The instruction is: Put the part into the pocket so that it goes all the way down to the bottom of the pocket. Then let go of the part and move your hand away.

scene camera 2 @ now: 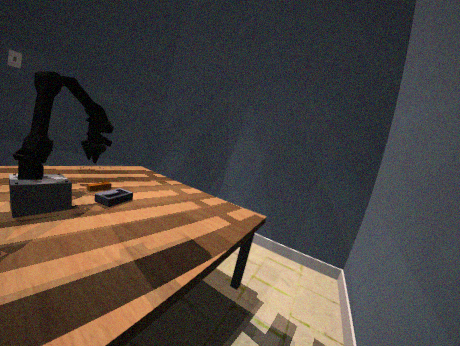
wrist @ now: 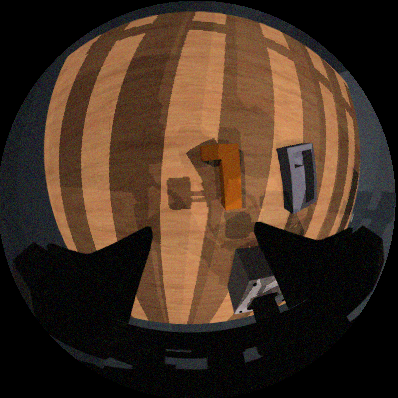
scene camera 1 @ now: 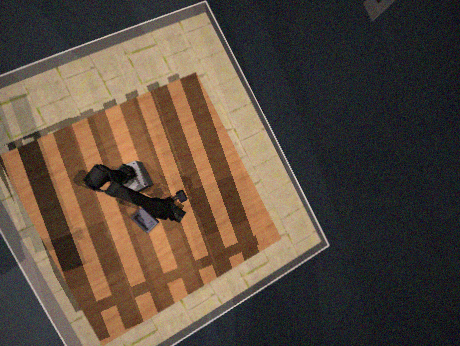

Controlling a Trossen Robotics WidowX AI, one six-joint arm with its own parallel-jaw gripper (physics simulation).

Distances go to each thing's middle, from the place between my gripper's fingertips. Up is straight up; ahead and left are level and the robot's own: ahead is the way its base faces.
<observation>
Now: hand 30 mm short of the orange L-shaped block (wrist: 227,154), 40 mm to the left of it and 120 mm above it. From my hand the other things lie so: dark grey pocket block (wrist: 297,163): 40 mm ahead, 230 mm to the right, 120 mm below.
</observation>
